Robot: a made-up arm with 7 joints. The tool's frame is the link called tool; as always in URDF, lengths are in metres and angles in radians. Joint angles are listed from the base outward. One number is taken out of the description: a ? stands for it. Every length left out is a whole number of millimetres.
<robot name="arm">
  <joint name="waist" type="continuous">
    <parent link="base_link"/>
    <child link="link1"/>
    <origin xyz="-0.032 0 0.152"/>
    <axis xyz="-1 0 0"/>
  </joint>
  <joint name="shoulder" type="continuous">
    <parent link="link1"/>
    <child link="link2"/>
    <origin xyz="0 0.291 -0.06"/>
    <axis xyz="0 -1 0"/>
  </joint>
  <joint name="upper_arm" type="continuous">
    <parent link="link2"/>
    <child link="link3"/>
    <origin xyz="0.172 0 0.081"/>
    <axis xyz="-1 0 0"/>
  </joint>
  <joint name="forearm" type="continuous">
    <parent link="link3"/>
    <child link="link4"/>
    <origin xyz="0 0.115 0.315"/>
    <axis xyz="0 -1 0"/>
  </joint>
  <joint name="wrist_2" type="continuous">
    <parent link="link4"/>
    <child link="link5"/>
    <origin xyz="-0.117 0 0.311"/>
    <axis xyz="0 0 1"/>
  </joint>
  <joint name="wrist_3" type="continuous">
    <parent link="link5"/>
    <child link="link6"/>
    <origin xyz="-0.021 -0.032 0"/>
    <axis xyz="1 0 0"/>
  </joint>
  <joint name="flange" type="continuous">
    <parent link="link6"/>
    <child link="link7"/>
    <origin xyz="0 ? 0.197"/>
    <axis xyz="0 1 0"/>
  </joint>
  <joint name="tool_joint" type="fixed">
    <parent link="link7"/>
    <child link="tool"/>
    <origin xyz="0.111 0 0.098"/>
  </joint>
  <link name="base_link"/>
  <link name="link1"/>
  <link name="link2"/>
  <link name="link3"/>
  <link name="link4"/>
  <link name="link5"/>
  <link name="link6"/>
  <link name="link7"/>
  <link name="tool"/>
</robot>
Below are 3 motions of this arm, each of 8 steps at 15 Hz.
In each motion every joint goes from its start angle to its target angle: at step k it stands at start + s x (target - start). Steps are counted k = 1, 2, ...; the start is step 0. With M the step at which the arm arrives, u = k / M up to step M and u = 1 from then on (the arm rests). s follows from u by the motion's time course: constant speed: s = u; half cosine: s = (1 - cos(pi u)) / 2; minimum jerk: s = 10 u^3 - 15 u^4 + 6 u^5.
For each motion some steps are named. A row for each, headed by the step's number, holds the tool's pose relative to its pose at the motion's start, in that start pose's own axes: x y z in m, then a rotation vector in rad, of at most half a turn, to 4 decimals.
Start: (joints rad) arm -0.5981 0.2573 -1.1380 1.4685 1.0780 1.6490 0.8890
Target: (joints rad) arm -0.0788 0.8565 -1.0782 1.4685 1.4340 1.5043 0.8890
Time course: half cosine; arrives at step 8
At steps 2, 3, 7, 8:
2: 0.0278 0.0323 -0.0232 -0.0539 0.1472 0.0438
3: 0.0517 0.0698 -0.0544 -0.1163 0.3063 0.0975
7: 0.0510 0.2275 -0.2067 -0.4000 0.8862 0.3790
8: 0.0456 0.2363 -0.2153 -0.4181 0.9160 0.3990

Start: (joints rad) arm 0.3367 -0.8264 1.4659 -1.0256 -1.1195 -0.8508 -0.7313
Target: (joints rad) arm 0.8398 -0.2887 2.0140 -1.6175 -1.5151 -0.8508 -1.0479
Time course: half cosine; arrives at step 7
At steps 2, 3, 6, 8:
2: 0.1208 0.1032 0.0291 -0.1935 0.1999 0.0181
3: 0.2441 0.2132 0.0140 -0.3982 0.4170 0.0541
6: 0.4635 0.4483 -0.2318 -0.9206 1.0616 0.2467
8: 0.4697 0.4606 -0.2618 -0.9598 1.1219 0.2699

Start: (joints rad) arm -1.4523 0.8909 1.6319 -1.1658 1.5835 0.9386 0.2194
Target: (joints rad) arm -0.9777 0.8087 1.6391 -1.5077 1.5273 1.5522 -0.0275
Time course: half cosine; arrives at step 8
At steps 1, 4, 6, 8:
1: 0.0095 -0.0108 -0.0032 0.0244 -0.0153 -0.0073
4: 0.1039 -0.1600 -0.0483 0.3126 -0.2357 -0.0983
6: 0.1504 -0.2888 -0.0934 0.5229 -0.4424 -0.1615
8: 0.1642 -0.3437 -0.1152 0.6074 -0.5359 -0.1835

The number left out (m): 0.055
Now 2 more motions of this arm.
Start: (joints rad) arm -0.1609 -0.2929 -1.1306 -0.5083 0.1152 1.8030 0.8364
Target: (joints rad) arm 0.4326 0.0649 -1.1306 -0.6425 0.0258 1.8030 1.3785
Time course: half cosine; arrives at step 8
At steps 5, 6, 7, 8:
5: 0.1282 -0.1191 -0.1884 -0.2880 0.2682 -0.3527
6: 0.1549 -0.1665 -0.2199 -0.3305 0.3214 -0.4574
7: 0.1712 -0.2013 -0.2375 -0.3527 0.3543 -0.5309
8: 0.1766 -0.2141 -0.2430 -0.3593 0.3653 -0.5573

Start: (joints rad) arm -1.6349 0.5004 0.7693 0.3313 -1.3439 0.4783 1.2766
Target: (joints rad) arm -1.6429 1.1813 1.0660 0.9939 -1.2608 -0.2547 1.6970
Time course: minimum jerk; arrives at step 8
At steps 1, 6, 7, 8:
1: -0.0046 -0.0071 -0.0057 0.0003 -0.0049 0.0047
6: 0.0132 -0.3157 -0.3627 0.0854 -0.3593 0.1507
7: 0.0395 -0.3327 -0.3921 0.1062 -0.3998 0.1561
8: 0.0447 -0.3356 -0.3971 0.1103 -0.4073 0.1570

